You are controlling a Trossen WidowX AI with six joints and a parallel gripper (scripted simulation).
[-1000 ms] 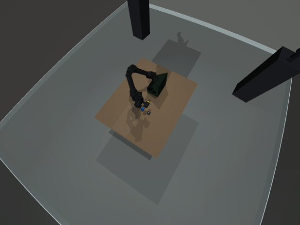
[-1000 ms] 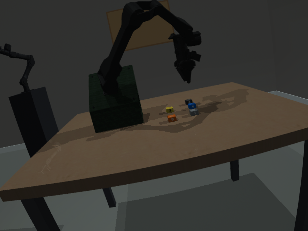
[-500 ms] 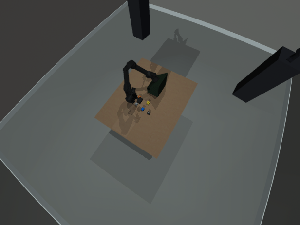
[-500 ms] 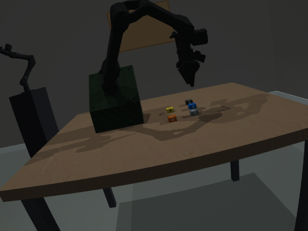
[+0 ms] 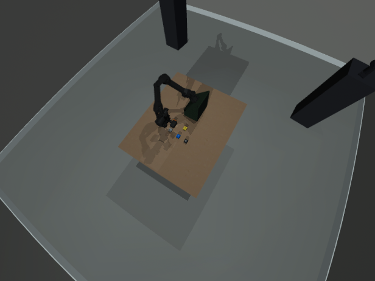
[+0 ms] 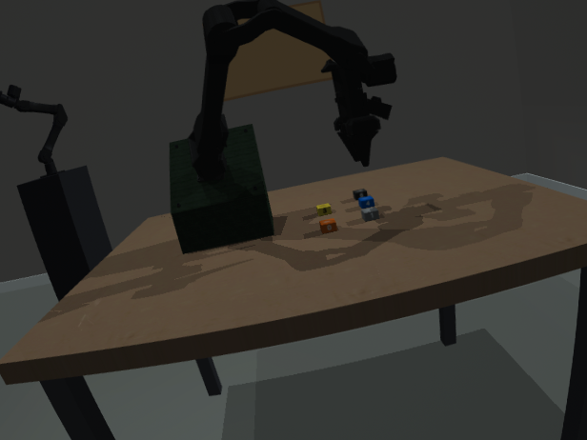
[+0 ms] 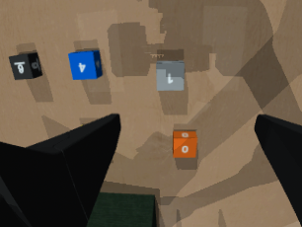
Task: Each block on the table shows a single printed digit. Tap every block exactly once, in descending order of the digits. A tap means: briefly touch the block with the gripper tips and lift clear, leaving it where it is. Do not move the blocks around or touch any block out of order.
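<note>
The black block is 20 cm to the left of my gripper tip and 11 cm below it. The rest, counted from my gripper tip: grey block: 1 cm to the left, 11 cm below; blue block: 1 cm ahead, 11 cm to the left, 11 cm below; orange block: 9 cm behind, 2 cm to the right, 11 cm below.
</note>
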